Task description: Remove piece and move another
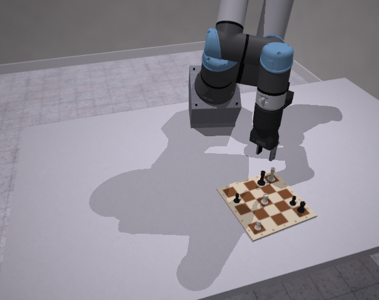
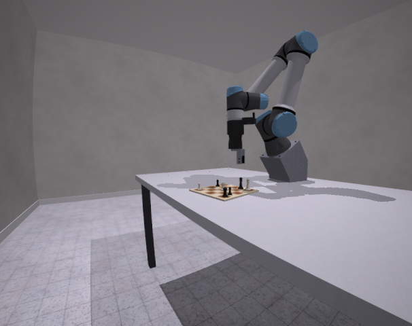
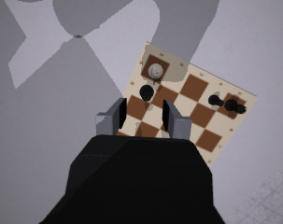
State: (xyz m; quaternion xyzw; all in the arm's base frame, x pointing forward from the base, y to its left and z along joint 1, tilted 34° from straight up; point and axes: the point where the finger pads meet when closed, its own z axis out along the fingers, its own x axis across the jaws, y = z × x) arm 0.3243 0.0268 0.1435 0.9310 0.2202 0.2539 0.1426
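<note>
My hand is 40 mm to the right of the tall white piece and 110 mm above it. Round my hand: white pawn: 150 mm ahead, 110 mm to the right, 120 mm below; then chessboard: 70 mm ahead, 30 mm to the right, 130 mm below.
</note>
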